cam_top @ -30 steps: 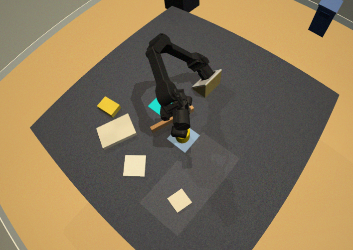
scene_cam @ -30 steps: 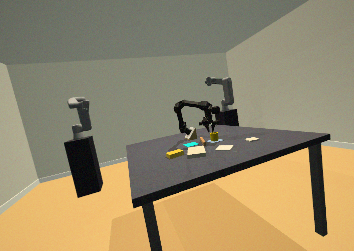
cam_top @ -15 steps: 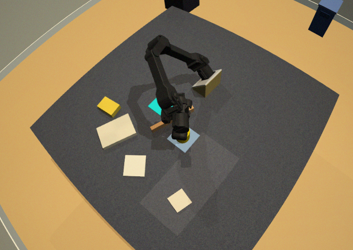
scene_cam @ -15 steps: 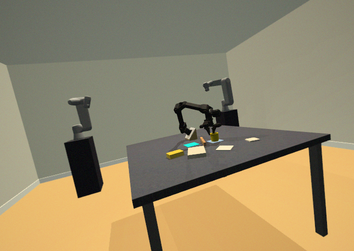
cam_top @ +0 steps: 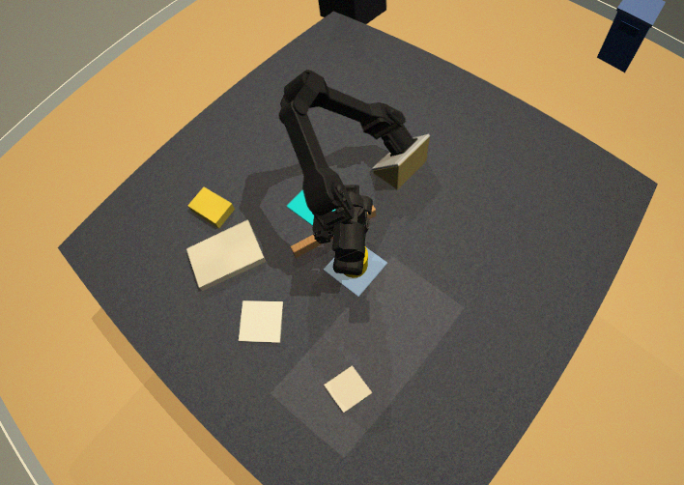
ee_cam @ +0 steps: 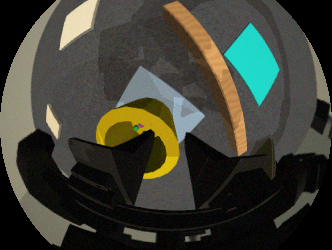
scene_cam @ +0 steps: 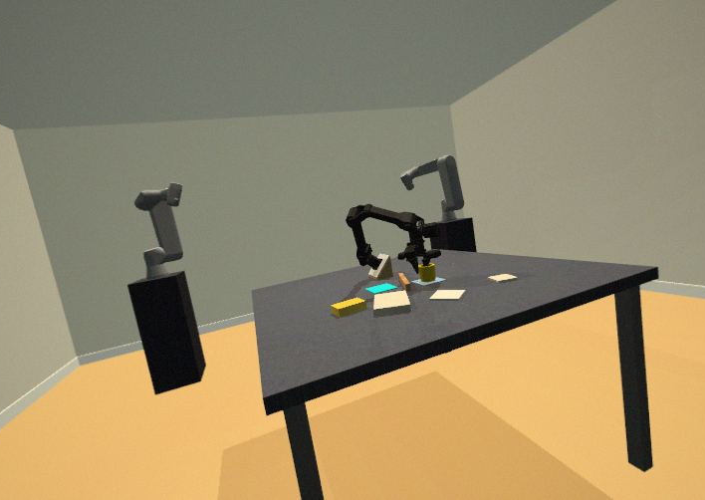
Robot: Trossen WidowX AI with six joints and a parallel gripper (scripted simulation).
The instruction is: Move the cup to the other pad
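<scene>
Now: the light blue pad 2 cm ahead of my gripper tip, 2 cm to the left of it and 4 cm below it. Round my gripper tip: wooden bar (1 cm behind, 8 cm to the right, 3 cm below); then cream slab (21 cm ahead, 26 cm to the right, 2 cm below); then cup (2 cm ahead, 1 cm to the left).
</scene>
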